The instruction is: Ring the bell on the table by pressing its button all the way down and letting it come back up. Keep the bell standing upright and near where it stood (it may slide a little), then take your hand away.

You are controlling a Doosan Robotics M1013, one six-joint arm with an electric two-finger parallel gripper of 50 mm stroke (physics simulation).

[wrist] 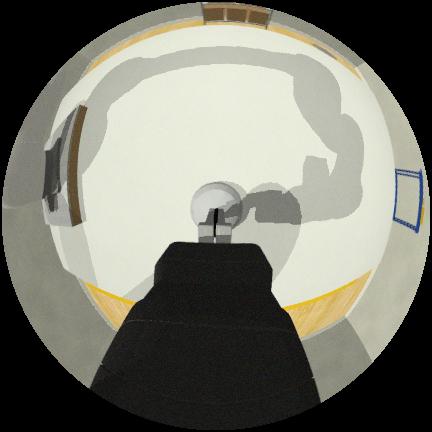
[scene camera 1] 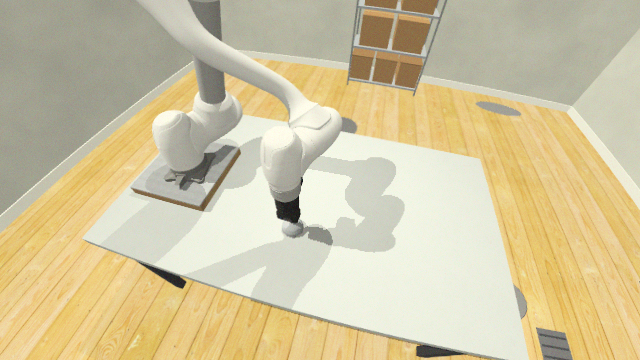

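Pixels of known places: gripper, fingertip midpoint: (wrist: 216, 216) (scene camera 1: 292, 219); arm's base, link origin: (wrist: 51, 173) (scene camera 1: 191, 167).
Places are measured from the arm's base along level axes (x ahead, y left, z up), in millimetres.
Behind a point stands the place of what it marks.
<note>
The bell (scene camera 1: 292, 230) @(x 500, y -277, z -6 mm) (wrist: 209, 196) @(x 493, y -225, z -2 mm), a light grey dome, stands upright on the white table (scene camera 1: 420, 280) @(x 964, y -428, z -42 mm) (wrist: 200, 115) @(x 505, y -83, z -42 mm). My gripper (scene camera 1: 294, 220) @(x 498, y -247, z 26 mm) (wrist: 216, 216) @(x 498, y -247, z 26 mm) is shut with nothing between its fingers. It points down, and its fingertips are over the middle of the dome, at the place of the button. The fingertips cover the button in the wrist view, and it cannot be made out in the scene view. Whether the tips touch it, and how far down it is, cannot be told.
The arm's base stands on a grey-topped board (scene camera 1: 150, 190) @(x -127, y -145, z 1 mm) (wrist: 76, 165) @(x 149, y -44, z -39 mm) with a wooden edge, left on the table. A shelf rack (scene camera 1: 387, 51) with brown boxes stands at the back wall. A blue frame (wrist: 395, 195) shows at the right in the wrist view.
</note>
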